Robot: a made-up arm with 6 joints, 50 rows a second.
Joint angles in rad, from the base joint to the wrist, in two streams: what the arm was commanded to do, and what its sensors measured. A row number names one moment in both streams.
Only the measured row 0 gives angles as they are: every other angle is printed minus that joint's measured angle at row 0.
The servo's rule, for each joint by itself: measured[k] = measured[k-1] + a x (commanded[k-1-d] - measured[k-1]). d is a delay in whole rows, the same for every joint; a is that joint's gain. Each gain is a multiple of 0.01, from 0.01 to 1. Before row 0 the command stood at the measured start. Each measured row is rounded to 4 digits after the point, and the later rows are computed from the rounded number. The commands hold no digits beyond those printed.
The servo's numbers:
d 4
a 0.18 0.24 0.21 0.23 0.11 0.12
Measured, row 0: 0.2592 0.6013 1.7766 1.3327 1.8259 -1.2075
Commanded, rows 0 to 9: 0.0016 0.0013 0.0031 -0.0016 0.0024 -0.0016; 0.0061 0.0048 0.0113 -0.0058 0.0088 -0.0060; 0.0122 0.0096 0.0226 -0.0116 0.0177 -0.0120; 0.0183 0.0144 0.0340 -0.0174 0.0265 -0.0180; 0.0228 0.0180 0.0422 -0.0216 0.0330 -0.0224; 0.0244 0.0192 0.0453 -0.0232 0.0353 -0.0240; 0.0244 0.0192 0.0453 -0.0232 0.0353 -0.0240; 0.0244 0.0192 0.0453 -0.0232 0.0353 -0.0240; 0.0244 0.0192 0.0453 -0.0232 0.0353 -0.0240; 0.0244 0.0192 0.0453 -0.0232 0.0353 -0.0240
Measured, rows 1 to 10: 0.0000 0.0000 0.0000 0.0000 0.0000 0.0000; 0.0000 0.0000 0.0000 0.0000 0.0000 0.0000; 0.0000 0.0000 0.0000 0.0000 0.0000 0.0000; 0.0000 0.0000 0.0000 0.0000 0.0000 0.0000; 0.0003 0.0003 0.0007 -0.0004 0.0003 -0.0002; 0.0013 0.0014 0.0029 -0.0016 0.0012 -0.0009; 0.0033 0.0034 0.0070 -0.0039 0.0030 -0.0022; 0.0060 0.0060 0.0127 -0.0070 0.0056 -0.0041; 0.0090 0.0089 0.0189 -0.0104 0.0086 -0.0063; 0.0118 0.0114 0.0244 -0.0133 0.0115 -0.0084
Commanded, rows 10 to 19: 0.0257 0.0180 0.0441 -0.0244 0.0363 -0.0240; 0.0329 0.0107 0.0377 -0.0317 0.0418 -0.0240; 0.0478 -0.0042 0.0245 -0.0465 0.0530 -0.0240; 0.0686 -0.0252 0.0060 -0.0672 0.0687 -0.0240; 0.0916 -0.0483 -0.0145 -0.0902 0.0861 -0.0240; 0.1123 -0.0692 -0.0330 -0.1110 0.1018 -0.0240; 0.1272 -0.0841 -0.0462 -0.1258 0.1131 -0.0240; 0.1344 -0.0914 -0.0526 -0.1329 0.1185 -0.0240; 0.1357 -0.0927 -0.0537 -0.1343 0.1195 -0.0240; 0.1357 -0.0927 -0.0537 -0.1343 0.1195 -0.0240
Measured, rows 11 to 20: 0.0141 0.0133 0.0288 -0.0156 0.0141 -0.0103; 0.0160 0.0147 0.0323 -0.0173 0.0164 -0.0119; 0.0175 0.0158 0.0350 -0.0187 0.0185 -0.0134; 0.0187 0.0166 0.0372 -0.0197 0.0203 -0.0147; 0.0200 0.0169 0.0386 -0.0208 0.0221 -0.0158; 0.0223 0.0154 0.0384 -0.0233 0.0243 -0.0168; 0.0269 0.0107 0.0355 -0.0286 0.0275 -0.0177; 0.0344 0.0021 0.0293 -0.0375 0.0320 -0.0185; 0.0447 -0.0100 0.0201 -0.0496 0.0380 -0.0192; 0.0569 -0.0242 0.0089 -0.0637 0.0450 -0.0198
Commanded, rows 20 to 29: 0.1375 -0.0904 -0.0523 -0.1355 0.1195 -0.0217; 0.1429 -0.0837 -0.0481 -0.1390 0.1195 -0.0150; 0.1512 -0.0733 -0.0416 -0.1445 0.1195 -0.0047; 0.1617 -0.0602 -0.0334 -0.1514 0.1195 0.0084; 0.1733 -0.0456 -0.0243 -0.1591 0.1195 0.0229; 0.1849 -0.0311 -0.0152 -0.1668 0.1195 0.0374; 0.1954 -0.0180 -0.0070 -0.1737 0.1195 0.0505; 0.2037 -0.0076 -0.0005 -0.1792 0.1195 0.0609; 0.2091 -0.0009 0.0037 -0.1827 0.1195 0.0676; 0.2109 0.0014 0.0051 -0.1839 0.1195 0.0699
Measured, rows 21 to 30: 0.0696 -0.0386 -0.0027 -0.0780 0.0525 -0.0203; 0.0813 -0.0513 -0.0132 -0.0906 0.0598 -0.0207; 0.0911 -0.0612 -0.0217 -0.1007 0.0664 -0.0211; 0.0991 -0.0688 -0.0284 -0.1084 0.0722 -0.0214; 0.1060 -0.0740 -0.0334 -0.1146 0.0774 -0.0214; 0.1126 -0.0763 -0.0365 -0.1202 0.0820 -0.0206; 0.1195 -0.0756 -0.0376 -0.1258 0.0861 -0.0187; 0.1271 -0.0719 -0.0367 -0.1317 0.0898 -0.0154; 0.1354 -0.0656 -0.0341 -0.1380 0.0931 -0.0108; 0.1443 -0.0573 -0.0301 -0.1446 0.0960 -0.0050
